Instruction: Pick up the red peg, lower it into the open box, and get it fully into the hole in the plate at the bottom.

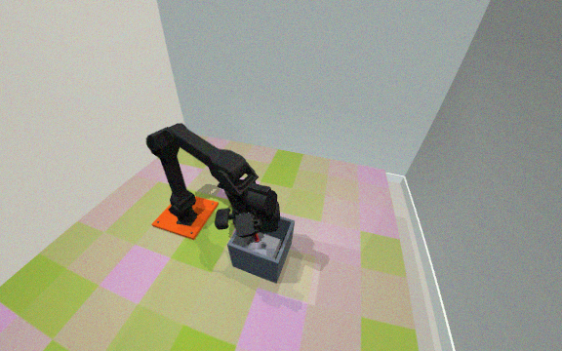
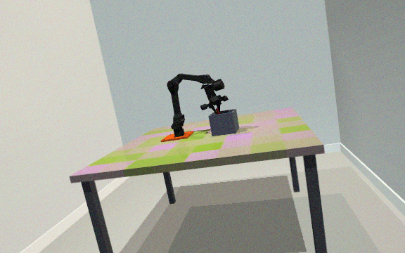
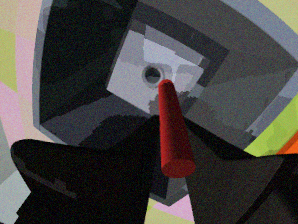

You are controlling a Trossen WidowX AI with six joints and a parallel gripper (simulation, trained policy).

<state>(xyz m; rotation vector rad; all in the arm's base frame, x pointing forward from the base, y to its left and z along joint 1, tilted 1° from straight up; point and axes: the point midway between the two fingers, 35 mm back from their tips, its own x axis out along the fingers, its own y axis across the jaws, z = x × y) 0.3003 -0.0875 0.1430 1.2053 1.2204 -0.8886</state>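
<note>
My gripper tip is 10 mm to the left of the red peg and 10 mm below it. Also, from my gripper tip: pale plate (30 mm ahead, 10 mm to the right, 80 mm below).
</note>
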